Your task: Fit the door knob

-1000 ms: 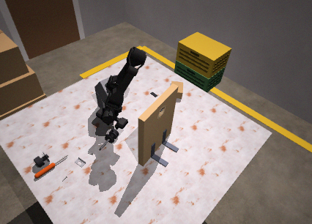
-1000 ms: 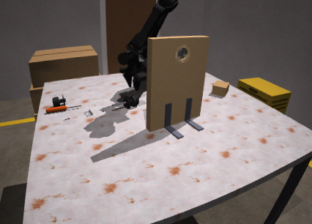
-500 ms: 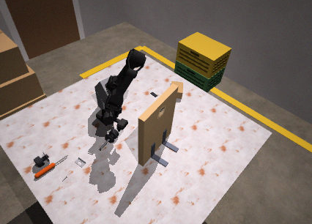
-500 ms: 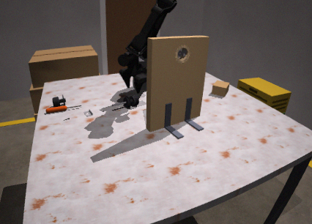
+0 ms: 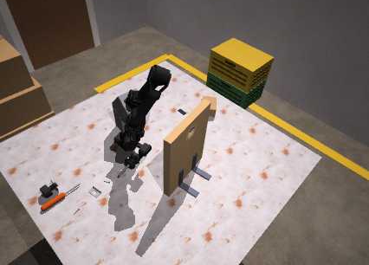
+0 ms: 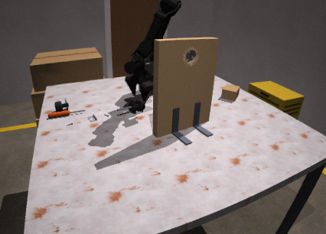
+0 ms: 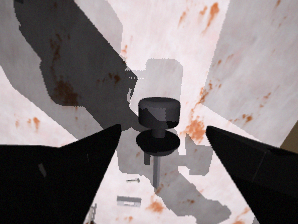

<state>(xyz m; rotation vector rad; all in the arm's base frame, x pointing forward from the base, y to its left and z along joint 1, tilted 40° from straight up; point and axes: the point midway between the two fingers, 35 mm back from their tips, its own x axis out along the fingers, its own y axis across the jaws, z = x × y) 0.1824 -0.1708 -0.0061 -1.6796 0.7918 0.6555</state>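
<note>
My gripper is now 40 mm to the left of the black door knob and 70 mm above it. Also, from my hand: orange-handled screwdriver: 160 mm behind, 340 mm to the right, 90 mm below; small wooden block: 150 mm ahead, 590 mm to the left, 70 mm below.
</note>
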